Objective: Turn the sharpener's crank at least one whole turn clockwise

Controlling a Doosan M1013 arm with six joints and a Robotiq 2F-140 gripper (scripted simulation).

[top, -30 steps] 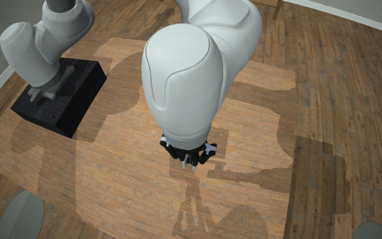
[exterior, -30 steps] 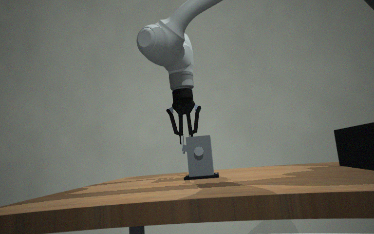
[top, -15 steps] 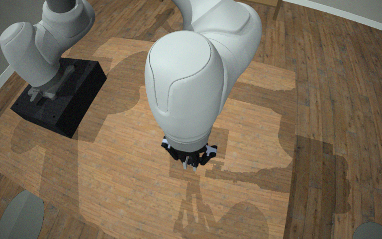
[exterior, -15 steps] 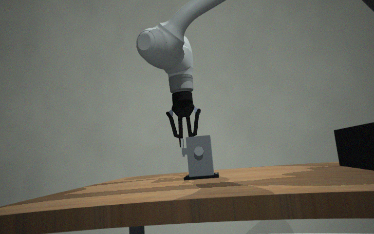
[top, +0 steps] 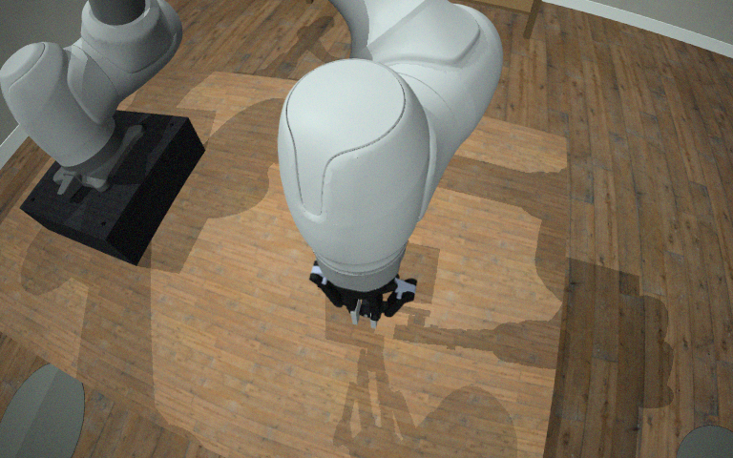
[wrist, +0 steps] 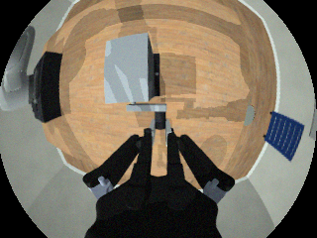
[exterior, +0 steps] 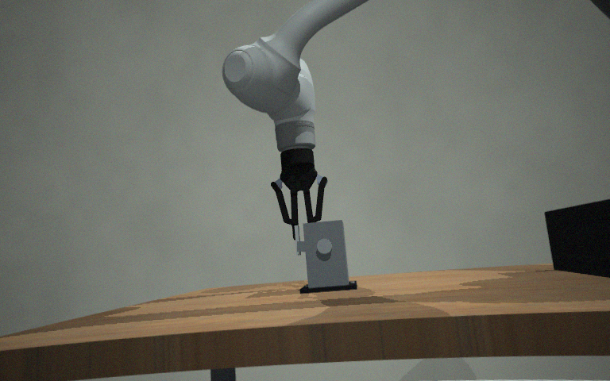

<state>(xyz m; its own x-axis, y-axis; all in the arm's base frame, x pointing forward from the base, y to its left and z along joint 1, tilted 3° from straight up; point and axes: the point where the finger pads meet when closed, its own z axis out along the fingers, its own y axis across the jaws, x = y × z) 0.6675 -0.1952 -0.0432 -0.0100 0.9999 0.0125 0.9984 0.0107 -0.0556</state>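
Right now the black crank knob is 20 mm to the left of my hand and 20 mm below it. The rest, counted from my hand: crank: 20 mm to the left, 20 mm below, 10 mm behind.
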